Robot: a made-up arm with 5 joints. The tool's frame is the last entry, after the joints. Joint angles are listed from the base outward. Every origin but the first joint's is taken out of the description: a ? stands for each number. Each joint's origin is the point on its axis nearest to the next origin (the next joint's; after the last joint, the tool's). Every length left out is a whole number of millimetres.
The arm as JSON. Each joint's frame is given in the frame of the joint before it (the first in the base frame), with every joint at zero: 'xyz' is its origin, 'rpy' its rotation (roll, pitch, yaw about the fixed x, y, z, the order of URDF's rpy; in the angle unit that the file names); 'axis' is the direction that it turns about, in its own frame. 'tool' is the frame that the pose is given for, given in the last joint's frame.
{
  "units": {
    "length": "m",
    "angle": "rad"
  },
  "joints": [
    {
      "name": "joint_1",
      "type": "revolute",
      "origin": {
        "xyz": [
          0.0,
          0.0,
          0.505
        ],
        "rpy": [
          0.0,
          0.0,
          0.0
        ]
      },
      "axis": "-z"
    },
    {
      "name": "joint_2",
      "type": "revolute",
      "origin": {
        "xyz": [
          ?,
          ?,
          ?
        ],
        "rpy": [
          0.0,
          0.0,
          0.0
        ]
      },
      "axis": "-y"
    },
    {
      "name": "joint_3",
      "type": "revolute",
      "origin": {
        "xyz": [
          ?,
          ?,
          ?
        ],
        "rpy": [
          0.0,
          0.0,
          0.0
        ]
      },
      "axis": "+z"
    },
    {
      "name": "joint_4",
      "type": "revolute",
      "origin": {
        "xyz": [
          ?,
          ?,
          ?
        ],
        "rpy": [
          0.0,
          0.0,
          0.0
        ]
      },
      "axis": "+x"
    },
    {
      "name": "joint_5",
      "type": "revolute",
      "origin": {
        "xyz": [
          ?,
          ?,
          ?
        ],
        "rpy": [
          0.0,
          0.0,
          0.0
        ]
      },
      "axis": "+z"
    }
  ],
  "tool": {
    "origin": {
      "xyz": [
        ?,
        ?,
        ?
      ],
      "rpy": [
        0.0,
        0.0,
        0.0
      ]
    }
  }
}
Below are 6 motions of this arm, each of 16 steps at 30 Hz.
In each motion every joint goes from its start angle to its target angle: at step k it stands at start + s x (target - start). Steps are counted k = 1, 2, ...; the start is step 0. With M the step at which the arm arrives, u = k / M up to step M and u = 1 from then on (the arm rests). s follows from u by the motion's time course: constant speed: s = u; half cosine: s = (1 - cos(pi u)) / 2; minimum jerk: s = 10 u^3 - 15 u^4 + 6 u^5.
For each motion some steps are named. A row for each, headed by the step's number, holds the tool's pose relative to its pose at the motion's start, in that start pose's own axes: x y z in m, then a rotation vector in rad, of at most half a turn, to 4 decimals.
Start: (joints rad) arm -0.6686 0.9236 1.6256 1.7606 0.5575
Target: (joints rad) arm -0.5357 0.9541 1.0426 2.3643 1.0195
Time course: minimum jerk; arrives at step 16
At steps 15, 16:
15: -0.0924 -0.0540 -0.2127 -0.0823 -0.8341 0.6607
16: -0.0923 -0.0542 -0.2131 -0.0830 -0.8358 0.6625

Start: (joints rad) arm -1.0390 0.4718 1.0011 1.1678 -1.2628
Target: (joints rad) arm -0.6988 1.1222 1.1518 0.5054 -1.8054
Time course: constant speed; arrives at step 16
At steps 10, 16:
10: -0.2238 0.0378 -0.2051 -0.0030 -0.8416 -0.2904
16: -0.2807 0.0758 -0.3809 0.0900 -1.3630 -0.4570

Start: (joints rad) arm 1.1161 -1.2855 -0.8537 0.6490 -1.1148
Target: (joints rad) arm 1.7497 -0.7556 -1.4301 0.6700 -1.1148
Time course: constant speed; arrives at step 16
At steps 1, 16:
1: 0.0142 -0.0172 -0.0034 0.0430 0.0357 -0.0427
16: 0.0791 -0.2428 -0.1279 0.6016 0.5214 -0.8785

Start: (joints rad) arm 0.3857 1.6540 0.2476 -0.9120 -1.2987
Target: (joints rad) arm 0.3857 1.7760 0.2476 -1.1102 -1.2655
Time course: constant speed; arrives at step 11
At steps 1, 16:
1: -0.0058 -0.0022 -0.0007 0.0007 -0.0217 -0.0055
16: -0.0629 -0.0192 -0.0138 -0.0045 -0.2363 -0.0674

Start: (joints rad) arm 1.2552 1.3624 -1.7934 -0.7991 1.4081
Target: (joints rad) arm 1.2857 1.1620 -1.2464 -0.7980 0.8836
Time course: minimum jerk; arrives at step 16
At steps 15, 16:
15: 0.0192 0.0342 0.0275 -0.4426 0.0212 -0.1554
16: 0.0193 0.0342 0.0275 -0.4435 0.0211 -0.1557

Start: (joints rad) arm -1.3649 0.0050 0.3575 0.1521 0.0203
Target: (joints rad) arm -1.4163 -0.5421 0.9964 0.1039 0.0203
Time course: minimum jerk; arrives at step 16
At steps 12, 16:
12: 0.3229 -0.1236 -0.0632 0.2584 0.4750 0.5479
16: 0.3565 -0.1316 -0.0851 0.3034 0.5191 0.6099

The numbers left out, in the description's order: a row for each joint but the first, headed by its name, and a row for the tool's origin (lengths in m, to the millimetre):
joint_2: -0.019 -0.138 0.0
joint_3: 0.011 0.0 0.229
joint_4: -0.08 -0.116 0.0
joint_5: 0.0 -0.035 0.196
tool: -0.075 -0.019 0.0

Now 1 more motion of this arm.
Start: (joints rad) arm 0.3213 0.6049 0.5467 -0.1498 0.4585
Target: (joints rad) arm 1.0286 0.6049 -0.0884 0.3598 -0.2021
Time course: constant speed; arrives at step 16
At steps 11, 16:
11: 0.0536 0.2730 0.0889 0.0795 0.0560 -1.2871
16: 0.1478 0.3896 0.1016 0.0339 -0.0385 -1.8618

